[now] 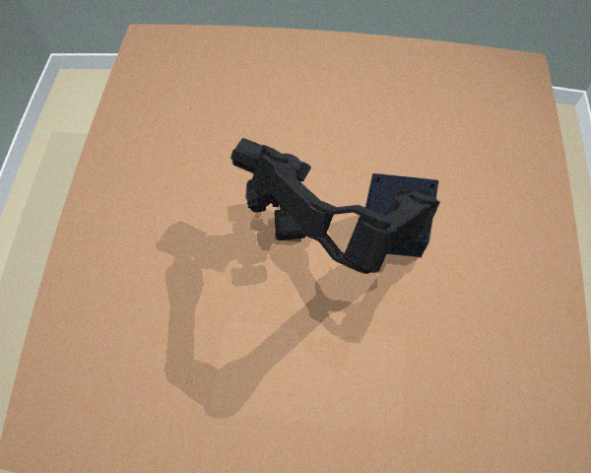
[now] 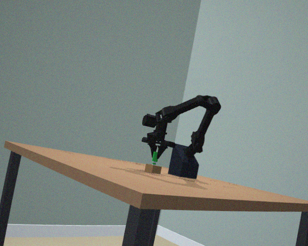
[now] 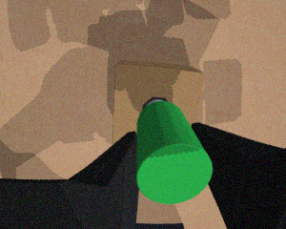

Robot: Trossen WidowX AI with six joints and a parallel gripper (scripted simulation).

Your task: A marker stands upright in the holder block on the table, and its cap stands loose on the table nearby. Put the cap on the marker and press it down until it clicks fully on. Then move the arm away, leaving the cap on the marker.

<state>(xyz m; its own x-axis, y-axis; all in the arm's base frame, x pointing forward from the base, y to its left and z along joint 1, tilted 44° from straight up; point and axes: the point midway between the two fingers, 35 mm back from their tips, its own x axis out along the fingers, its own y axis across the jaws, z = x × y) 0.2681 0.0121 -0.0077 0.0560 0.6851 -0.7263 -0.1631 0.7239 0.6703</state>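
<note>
My gripper tip is now 1 cm below the green cap. The rest, counted from my gripper tip: holder block: 6 cm below.
</note>
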